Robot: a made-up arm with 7 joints.
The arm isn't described. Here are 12 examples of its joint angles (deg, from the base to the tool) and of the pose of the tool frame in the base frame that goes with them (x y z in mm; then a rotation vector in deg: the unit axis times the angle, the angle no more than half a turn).
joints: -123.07 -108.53 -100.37 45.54 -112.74 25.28 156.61
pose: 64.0 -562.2 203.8 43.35 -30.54 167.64
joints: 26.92 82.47 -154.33 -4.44 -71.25 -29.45 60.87
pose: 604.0 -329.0 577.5 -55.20 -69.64 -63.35
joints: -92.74 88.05 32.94 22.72 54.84 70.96 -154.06
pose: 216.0 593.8 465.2 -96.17 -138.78 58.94
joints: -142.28 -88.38 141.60 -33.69 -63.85 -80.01 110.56
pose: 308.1 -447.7 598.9 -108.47 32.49 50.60
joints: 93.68 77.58 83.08 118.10 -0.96 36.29 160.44
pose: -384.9 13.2 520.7 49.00 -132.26 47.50
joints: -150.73 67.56 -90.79 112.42 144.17 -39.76 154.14
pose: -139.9 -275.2 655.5 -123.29 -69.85 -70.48
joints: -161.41 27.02 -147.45 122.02 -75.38 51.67 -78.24
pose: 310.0 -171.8 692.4 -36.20 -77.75 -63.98
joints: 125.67 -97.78 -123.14 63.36 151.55 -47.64 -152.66
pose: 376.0 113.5 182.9 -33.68 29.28 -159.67
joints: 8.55 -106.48 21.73 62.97 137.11 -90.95 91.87
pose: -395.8 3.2 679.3 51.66 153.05 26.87
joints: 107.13 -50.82 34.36 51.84 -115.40 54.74 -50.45
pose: -13.3 248.8 1067.9 104.94 80.33 -2.21
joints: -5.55 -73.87 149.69 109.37 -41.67 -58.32 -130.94
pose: -266.2 -205.1 219.3 54.11 -76.56 107.24
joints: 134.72 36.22 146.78 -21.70 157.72 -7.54 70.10
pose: -326.5 -389.4 949.0 -92.23 78.77 100.57
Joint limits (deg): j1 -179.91..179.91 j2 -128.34..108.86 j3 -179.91..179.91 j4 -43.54..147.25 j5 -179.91..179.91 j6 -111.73..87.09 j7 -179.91..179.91
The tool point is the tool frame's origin. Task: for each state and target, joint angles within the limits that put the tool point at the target. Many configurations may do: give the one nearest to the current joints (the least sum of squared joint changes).
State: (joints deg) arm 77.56 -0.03 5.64 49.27 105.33 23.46 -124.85
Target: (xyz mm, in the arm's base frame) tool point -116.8 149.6 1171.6
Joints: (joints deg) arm 75.57 -23.27 12.34 20.53 106.87 27.68 -126.23
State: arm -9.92 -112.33 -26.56 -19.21 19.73 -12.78 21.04
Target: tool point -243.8 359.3 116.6
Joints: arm 42.90 -96.76 20.63 -43.54 27.84 -34.73 19.38
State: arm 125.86 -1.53 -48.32 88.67 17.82 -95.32 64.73
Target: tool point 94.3 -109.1 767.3
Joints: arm 116.79 -39.17 -36.26 129.56 9.16 -111.73 68.48
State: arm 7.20 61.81 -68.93 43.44 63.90 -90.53 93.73
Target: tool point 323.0 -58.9 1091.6
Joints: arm 6.63 35.68 -73.40 15.92 61.40 -46.47 90.41
